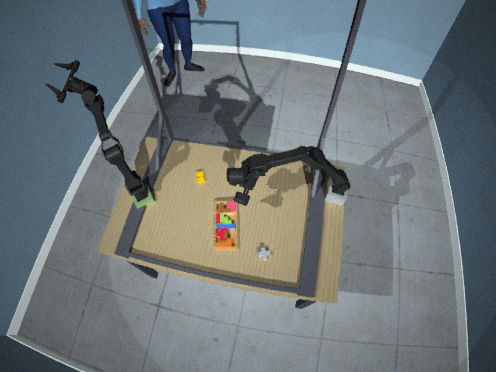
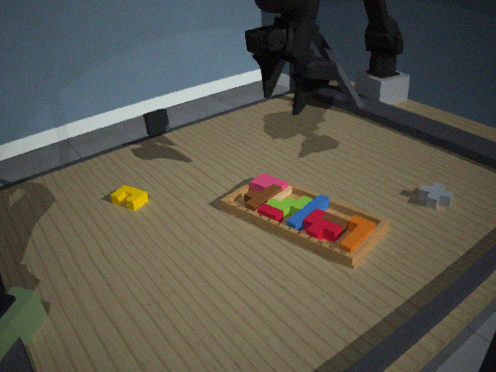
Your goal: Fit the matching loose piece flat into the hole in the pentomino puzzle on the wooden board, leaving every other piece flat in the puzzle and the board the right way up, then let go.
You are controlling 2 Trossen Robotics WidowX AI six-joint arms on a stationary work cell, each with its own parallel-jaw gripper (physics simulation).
Labels:
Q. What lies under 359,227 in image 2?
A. An orange piece.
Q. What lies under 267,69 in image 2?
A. My left gripper.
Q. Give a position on a grey base block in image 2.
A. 379,88

